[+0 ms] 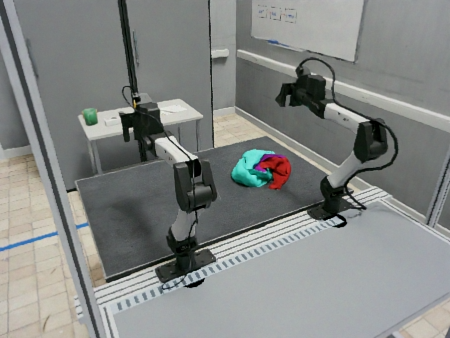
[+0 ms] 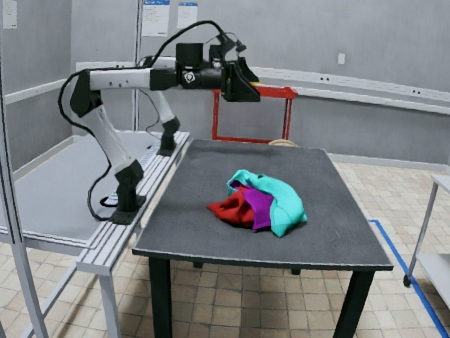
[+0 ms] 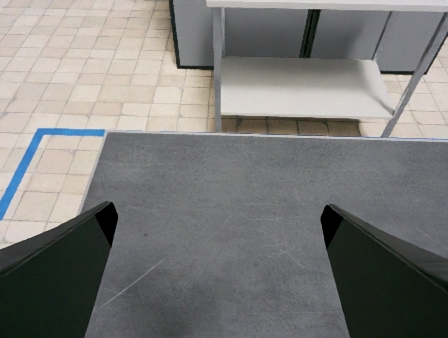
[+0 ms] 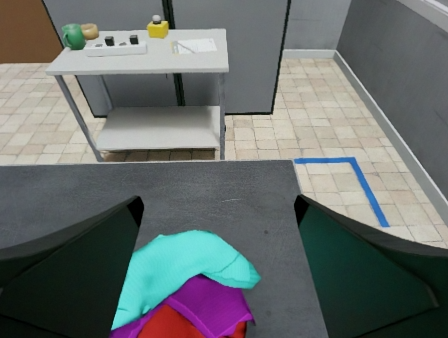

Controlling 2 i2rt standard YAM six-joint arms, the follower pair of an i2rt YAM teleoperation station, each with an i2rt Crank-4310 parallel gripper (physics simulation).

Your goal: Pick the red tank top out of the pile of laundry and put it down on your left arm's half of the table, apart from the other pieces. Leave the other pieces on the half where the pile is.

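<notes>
The red tank top (image 1: pixel 281 169) (image 2: pixel 233 210) (image 4: pixel 169 324) lies crumpled in the pile, on the side nearest the arms' rail. A purple piece (image 1: pixel 270 159) (image 2: pixel 258 206) (image 4: pixel 212 305) lies partly over it. A turquoise piece (image 1: pixel 248 170) (image 2: pixel 287 202) (image 4: pixel 185 257) curves around the far side of both. Much of the red piece is hidden under the others. My right gripper (image 1: pixel 281 100) (image 4: pixel 219 199) is open and empty, raised high above the table. My left gripper (image 1: pixel 126 134) (image 3: pixel 219 208) is open and empty, raised above the left half of the table, away from the pile.
The dark table (image 1: pixel 150 200) (image 2: pixel 185 240) (image 3: pixel 220 175) (image 4: pixel 260 185) bears the pile on the right arm's half. A white side table (image 1: pixel 185 107) (image 4: pixel 145 65) with small objects stands beyond its far edge. Upright frame posts (image 1: pixel 47 165) stand beside the station.
</notes>
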